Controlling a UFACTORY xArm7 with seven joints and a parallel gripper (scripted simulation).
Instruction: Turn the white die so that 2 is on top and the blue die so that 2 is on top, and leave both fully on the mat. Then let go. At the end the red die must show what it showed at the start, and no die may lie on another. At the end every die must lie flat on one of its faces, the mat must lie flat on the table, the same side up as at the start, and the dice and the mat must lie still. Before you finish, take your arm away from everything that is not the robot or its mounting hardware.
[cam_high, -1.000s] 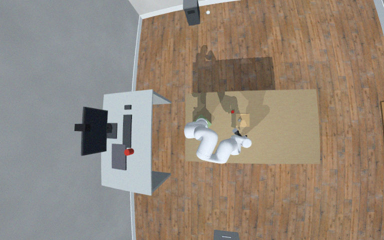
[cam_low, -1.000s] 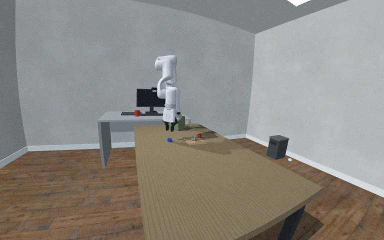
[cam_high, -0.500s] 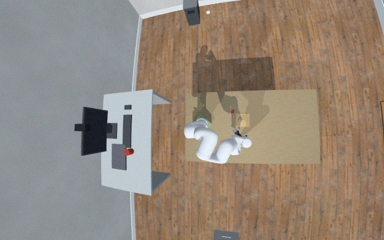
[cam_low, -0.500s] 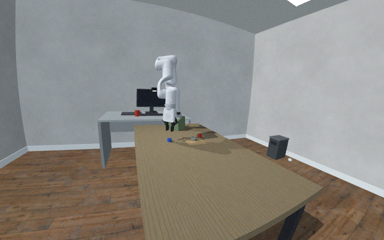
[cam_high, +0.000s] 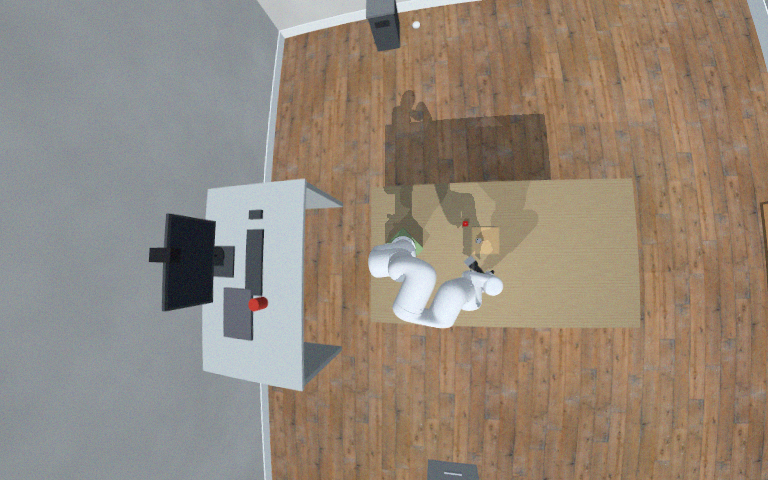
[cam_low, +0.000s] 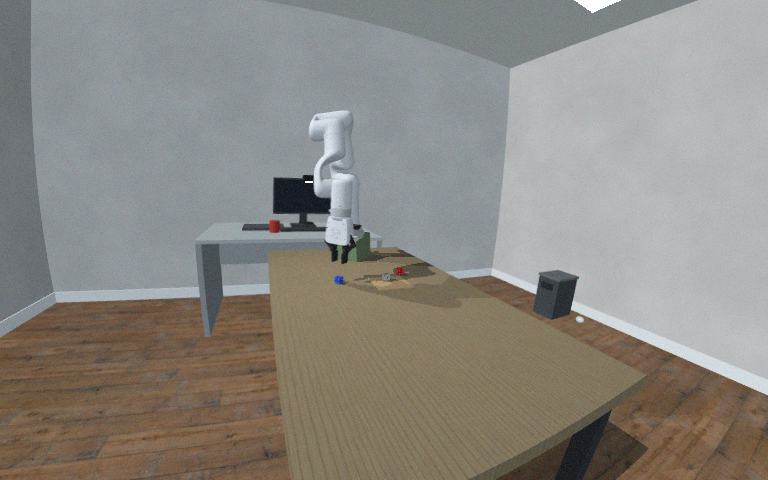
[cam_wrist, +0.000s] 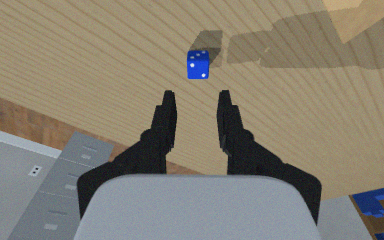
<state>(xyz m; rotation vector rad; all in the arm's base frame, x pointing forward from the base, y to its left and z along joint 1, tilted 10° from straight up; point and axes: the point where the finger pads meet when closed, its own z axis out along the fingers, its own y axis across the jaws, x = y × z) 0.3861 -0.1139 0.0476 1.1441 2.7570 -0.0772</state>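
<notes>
The blue die is 90 mm below my hand. From my hand the other things lie so: red die: 280 mm to the left, 90 mm below, 80 mm behind; then white die: 190 mm to the left, 90 mm below, 10 mm behind; then tan mat: 200 mm to the left, 100 mm below, 30 mm ahead.
</notes>
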